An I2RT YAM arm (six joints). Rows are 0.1 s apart.
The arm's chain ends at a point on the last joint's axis. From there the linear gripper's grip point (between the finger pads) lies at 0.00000 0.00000 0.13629 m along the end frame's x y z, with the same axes.
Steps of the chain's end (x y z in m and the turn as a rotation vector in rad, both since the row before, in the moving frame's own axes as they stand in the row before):
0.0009 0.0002 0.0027 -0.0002 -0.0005 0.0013
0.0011 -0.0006 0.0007 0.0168 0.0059 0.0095
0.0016 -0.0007 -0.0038 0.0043 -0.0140 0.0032
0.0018 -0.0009 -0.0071 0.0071 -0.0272 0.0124
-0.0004 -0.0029 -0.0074 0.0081 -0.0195 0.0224
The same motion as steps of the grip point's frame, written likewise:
0.0008 0.0002 0.0027 -0.0002 -0.0005 0.0013
0.0019 -0.0029 0.0007 0.0168 0.0059 0.0095
-0.0003 -0.0013 -0.0038 0.0043 -0.0140 0.0032
-0.0019 -0.0019 -0.0072 0.0071 -0.0272 0.0124
-0.0030 -0.0040 -0.0074 0.0081 -0.0195 0.0224

